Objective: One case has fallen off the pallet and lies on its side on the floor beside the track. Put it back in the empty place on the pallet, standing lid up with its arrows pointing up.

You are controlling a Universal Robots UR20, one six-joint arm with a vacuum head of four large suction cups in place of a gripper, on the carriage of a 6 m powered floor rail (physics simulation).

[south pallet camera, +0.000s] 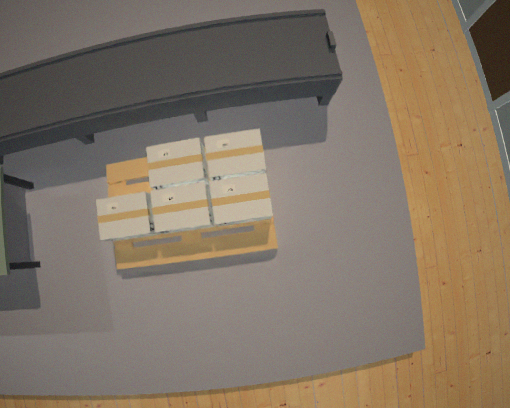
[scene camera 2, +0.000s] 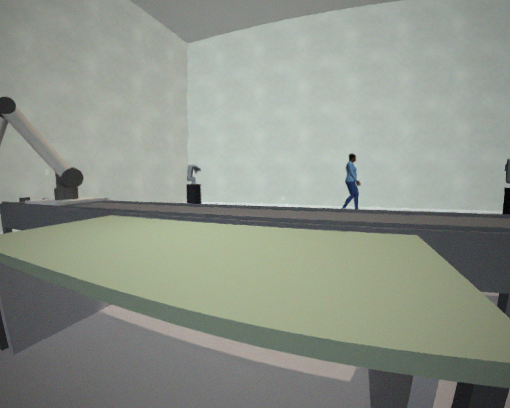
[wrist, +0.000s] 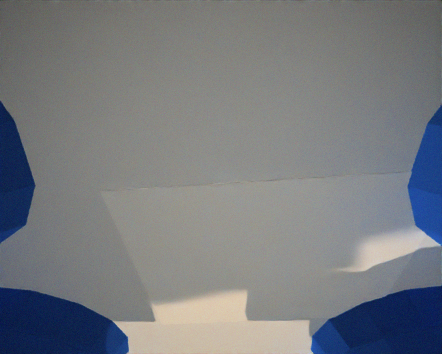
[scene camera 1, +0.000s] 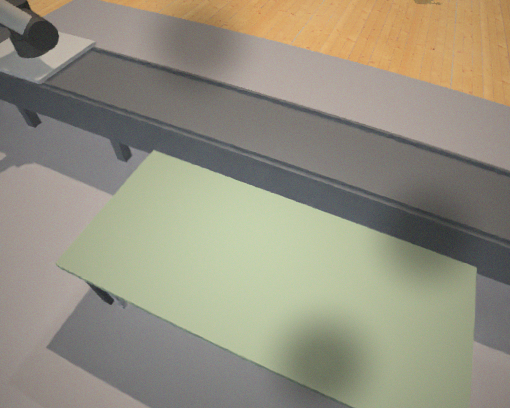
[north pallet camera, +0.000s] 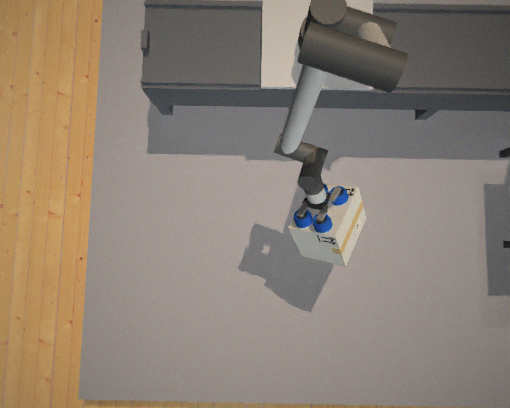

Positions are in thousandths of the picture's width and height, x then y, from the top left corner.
Scene:
A wooden pallet shows in the south pallet camera view (377,607); in scene camera 2 it is out of frame, in scene camera 1 it is out of frame, in the north pallet camera view it is out of frame.

